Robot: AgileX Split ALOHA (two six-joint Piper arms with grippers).
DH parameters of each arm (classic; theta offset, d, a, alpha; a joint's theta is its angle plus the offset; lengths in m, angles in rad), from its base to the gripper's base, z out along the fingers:
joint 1: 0 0.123 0 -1.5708
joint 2: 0.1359 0 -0.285 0
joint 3: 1.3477 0 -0.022 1.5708
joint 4: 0 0.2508 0 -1.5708
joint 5: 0 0 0.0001 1.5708
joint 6: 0 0.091 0 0
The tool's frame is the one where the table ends.
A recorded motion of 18 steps. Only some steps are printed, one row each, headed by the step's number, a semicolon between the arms.
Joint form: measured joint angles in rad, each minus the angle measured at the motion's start. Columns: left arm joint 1, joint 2, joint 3, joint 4, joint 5, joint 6; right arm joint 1, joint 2, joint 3, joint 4, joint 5, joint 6.
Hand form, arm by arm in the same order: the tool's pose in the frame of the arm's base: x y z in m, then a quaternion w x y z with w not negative. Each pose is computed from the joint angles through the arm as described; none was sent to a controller.
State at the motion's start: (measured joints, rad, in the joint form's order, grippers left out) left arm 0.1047 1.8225 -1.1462 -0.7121 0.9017 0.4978; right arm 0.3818 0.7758 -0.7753 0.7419 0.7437 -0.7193
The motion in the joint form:
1: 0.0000 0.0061 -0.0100 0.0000 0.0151 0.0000; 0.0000 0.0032 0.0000 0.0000 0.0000 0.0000
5: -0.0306 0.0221 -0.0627 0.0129 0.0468 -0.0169; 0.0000 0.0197 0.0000 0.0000 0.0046 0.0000
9: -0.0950 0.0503 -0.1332 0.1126 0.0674 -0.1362; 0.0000 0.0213 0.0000 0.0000 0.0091 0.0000
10: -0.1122 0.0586 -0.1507 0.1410 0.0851 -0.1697; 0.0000 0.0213 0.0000 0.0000 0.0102 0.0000
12: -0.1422 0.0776 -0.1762 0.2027 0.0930 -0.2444; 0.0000 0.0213 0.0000 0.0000 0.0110 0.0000
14: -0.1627 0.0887 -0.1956 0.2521 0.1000 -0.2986; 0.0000 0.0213 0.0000 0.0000 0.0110 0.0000
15: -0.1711 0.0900 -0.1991 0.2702 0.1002 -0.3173; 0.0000 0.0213 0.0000 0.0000 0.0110 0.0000
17: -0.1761 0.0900 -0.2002 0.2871 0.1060 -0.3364; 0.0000 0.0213 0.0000 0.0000 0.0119 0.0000
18: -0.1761 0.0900 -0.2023 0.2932 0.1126 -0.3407; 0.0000 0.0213 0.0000 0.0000 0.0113 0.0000
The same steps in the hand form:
1: 0.3494 -0.0108 0.1899 0.11498 -0.01559 0.95822 -0.26144; 0.1188 0.0926 0.3520 0.46072 -0.32567 0.78226 0.26410
5: 0.3572 -0.0212 0.1965 0.11154 0.00430 0.95774 -0.26508; 0.1220 0.0941 0.3493 0.45186 -0.32620 0.78695 0.26481
9: 0.3662 -0.0388 0.1996 0.09117 0.01411 0.96678 -0.23839; 0.1220 0.0943 0.3488 0.44936 -0.32725 0.78773 0.26543
10: 0.3672 -0.0438 0.1998 0.07974 0.01719 0.96934 -0.23178; 0.1219 0.0943 0.3488 0.44892 -0.32752 0.78782 0.26558
12: 0.3700 -0.0512 0.1969 0.06454 0.01340 0.97521 -0.21125; 0.1218 0.0944 0.3487 0.44859 -0.32772 0.78789 0.26569
14: 0.3720 -0.0557 0.1959 0.05609 0.01130 0.97938 -0.19373; 0.1218 0.0944 0.3487 0.44859 -0.32772 0.78789 0.26569
15: 0.3720 -0.0576 0.1957 0.05410 0.01112 0.98082 -0.18692; 0.1218 0.0944 0.3487 0.44859 -0.32772 0.78789 0.26569
17: 0.3712 -0.0584 0.1955 0.04932 0.00916 0.98222 -0.18089; 0.1218 0.0944 0.3487 0.44823 -0.32794 0.78796 0.26582
18: 0.3709 -0.0581 0.1958 0.04667 0.00938 0.98271 -0.17895; 0.1218 0.0944 0.3487 0.44847 -0.32780 0.78791 0.26573

